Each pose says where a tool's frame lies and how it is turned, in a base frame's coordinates. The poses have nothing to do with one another.
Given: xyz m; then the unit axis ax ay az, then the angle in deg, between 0 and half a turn.
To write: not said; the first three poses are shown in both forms.
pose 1, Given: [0.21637, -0.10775, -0.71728, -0.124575, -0.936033, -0.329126, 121.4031]
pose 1, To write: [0.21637, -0.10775, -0.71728, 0.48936, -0.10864, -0.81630, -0.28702]
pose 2, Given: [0.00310, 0.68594, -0.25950, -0.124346, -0.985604, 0.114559, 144.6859]
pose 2, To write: [0.00310, 0.68594, -0.25950, 0.30332, -0.11849, -0.93917, 0.10916]
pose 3, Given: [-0.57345, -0.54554, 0.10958, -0.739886, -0.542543, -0.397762, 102.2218]
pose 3, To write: [-0.57345, -0.54554, 0.10958, 0.62781, -0.57590, -0.42230, -0.30960]
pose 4, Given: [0.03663, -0.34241, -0.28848, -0.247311, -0.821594, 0.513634, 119.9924]
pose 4, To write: [0.03663, -0.34241, -0.28848, 0.50006, -0.21417, -0.71149, 0.44480]
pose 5, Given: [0.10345, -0.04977, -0.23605, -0.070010, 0.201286, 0.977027, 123.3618]
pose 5, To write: [0.10345, -0.04977, -0.23605, 0.47438, -0.06163, 0.17720, 0.86010]
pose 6, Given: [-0.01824, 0.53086, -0.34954, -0.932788, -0.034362, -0.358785, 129.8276]
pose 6, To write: [-0.01824, 0.53086, -0.34954, 0.42398, -0.84480, -0.03112, -0.32494]
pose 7, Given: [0.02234, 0.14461, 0.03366, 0.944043, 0.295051, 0.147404, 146.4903]
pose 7, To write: [0.02234, 0.14461, 0.03366, 0.28828, 0.90397, 0.28253, 0.14115]
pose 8, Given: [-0.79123, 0.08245, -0.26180, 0.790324, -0.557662, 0.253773, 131.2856]
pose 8, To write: [-0.79123, 0.08245, -0.26180, 0.41242, 0.71998, -0.50803, 0.23119]
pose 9, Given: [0.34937, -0.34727, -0.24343, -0.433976, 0.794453, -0.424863, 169.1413]
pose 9, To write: [0.34937, -0.34727, -0.24343, 0.09462, -0.43203, 0.79089, -0.42296]
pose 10, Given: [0.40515, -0.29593, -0.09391, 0.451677, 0.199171, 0.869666, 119.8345]
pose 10, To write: [0.40515, -0.29593, -0.09391, 0.50125, 0.39084, 0.17234, 0.75252]
